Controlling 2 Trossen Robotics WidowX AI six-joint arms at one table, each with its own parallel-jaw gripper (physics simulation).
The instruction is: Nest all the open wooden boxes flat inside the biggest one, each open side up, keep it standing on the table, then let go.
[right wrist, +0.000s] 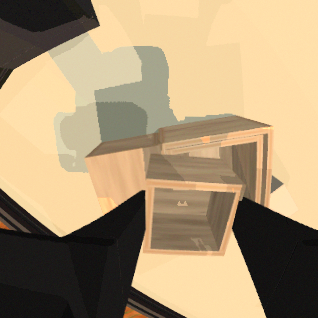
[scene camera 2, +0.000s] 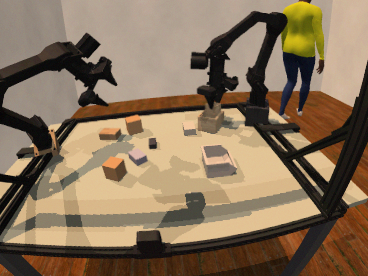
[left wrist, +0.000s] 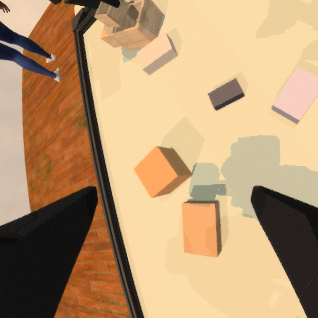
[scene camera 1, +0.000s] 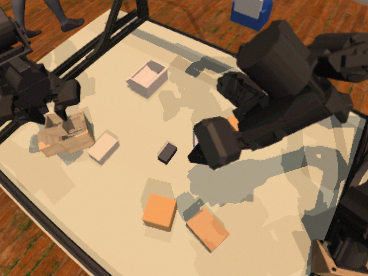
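Pixels of known places: left gripper, fingertip midpoint: (scene camera 2: 112, 95) (left wrist: 175, 193); right gripper, fingertip midpoint: (right wrist: 187, 198) (scene camera 2: 214, 107) (left wrist: 111, 7) (scene camera 1: 56, 122); left arm's base, link origin: (scene camera 2: 44, 142) (scene camera 1: 346, 259); right arm's base, link origin: (scene camera 2: 257, 102).
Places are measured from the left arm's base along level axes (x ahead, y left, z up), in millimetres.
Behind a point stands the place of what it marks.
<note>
The biggest wooden box (scene camera 1: 76, 145) {x 658, y -112, z -27 mm} (scene camera 2: 209, 123) {x 655, y -179, z -15 mm} (left wrist: 142, 36) {x 630, y -135, z -20 mm} (right wrist: 215, 128) {x 699, y -178, z -11 mm} stands on the table, open side up; in the right wrist view a second rim shows inside its wall. A plain wooden face (right wrist: 117, 172) {x 746, y -114, z -9 mm} adjoins it; I cannot tell whether this is a separate box. My right gripper (scene camera 1: 52, 119) {x 704, y -137, z 29 mm} (scene camera 2: 211, 106) {x 704, y -137, z 29 mm} (right wrist: 187, 198) {x 704, y -137, z 29 mm} is shut on a small open wooden box (right wrist: 185, 220) {x 690, y -116, z 17 mm} (left wrist: 112, 15) {x 674, y -127, z 32 mm}, open side up, overlapping the bigger box in view. Whether they touch is hidden. My left gripper (scene camera 2: 110, 94) {x 318, y -89, z 143 mm} (left wrist: 175, 193) {x 318, y -89, z 143 mm} is open and empty, high above the table.
A pale pink open box (scene camera 1: 149, 81) {x 555, y -386, z -47 mm} (scene camera 2: 218, 166) {x 533, y -427, z -15 mm} stands apart. A cream block (scene camera 1: 104, 147) {x 583, y -127, z -28 mm} (scene camera 2: 189, 129) {x 577, y -159, z -29 mm} (left wrist: 159, 55) {x 567, y -131, z -28 mm} lies close to the wooden boxes. A dark block (scene camera 1: 167, 152) {x 425, y -159, z -37 mm} (left wrist: 226, 94) {x 420, y -160, z -37 mm}, a lavender-pink block (scene camera 2: 137, 157) {x 346, y -248, z -30 mm} (left wrist: 298, 95) {x 348, y -223, z -30 mm} and orange blocks (scene camera 1: 160, 212) (left wrist: 200, 229) lie farther off.
</note>
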